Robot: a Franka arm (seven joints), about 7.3 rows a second.
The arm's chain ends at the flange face. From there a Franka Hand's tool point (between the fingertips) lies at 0.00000 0.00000 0.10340 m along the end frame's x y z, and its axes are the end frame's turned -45 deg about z.
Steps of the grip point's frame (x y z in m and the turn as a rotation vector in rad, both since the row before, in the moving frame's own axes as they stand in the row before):
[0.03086, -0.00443, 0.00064, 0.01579, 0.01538, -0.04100]
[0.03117, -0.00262, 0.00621, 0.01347, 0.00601, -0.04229]
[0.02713, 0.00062, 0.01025, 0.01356, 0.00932, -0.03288]
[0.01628, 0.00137, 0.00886, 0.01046, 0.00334, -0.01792]
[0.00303, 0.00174, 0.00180, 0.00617, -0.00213, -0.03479]
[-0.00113, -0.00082, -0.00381, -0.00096, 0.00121, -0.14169]
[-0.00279, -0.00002, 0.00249, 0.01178, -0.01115, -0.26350]
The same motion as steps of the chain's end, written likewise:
[0.01877, -0.02268, 0.00067, 0.02204, -0.00029, -0.04100]
[0.02076, -0.02248, 0.00622, 0.01377, -0.00528, -0.04229]
[0.01996, -0.01708, 0.01026, 0.01618, -0.00300, -0.03288]
[0.01301, -0.00954, 0.00887, 0.00976, -0.00503, -0.01792]
[0.00398, -0.00063, 0.00180, 0.00286, -0.00587, -0.03479]
[-0.00154, 0.00025, -0.00381, 0.00018, 0.00153, -0.14169]
[-0.00032, 0.00178, 0.00250, 0.00045, -0.01621, -0.26350]

